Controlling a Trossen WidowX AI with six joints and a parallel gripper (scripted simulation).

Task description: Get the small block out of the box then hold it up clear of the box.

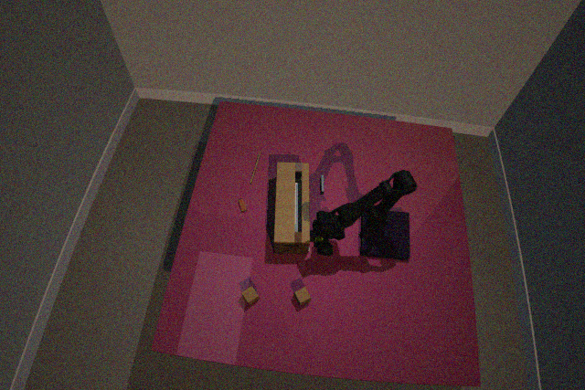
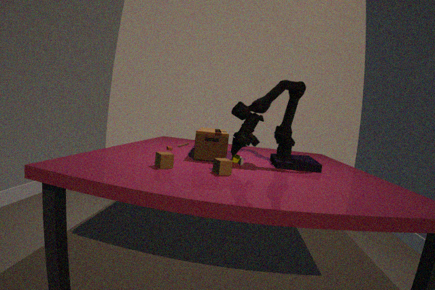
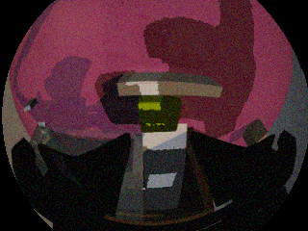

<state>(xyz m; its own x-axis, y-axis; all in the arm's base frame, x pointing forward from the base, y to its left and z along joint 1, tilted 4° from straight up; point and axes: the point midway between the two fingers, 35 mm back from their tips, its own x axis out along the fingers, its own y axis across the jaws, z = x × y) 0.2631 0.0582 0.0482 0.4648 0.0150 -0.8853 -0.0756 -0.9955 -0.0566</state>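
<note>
Right now my gripper tip is 20 mm past the yellow block and 20 mm above it. The rest, counted from my gripper tip: thin stick: 240 mm ahead, 400 mm to the right, 30 mm below; tan box: 50 mm ahead, 140 mm to the right, 30 mm above.
</note>
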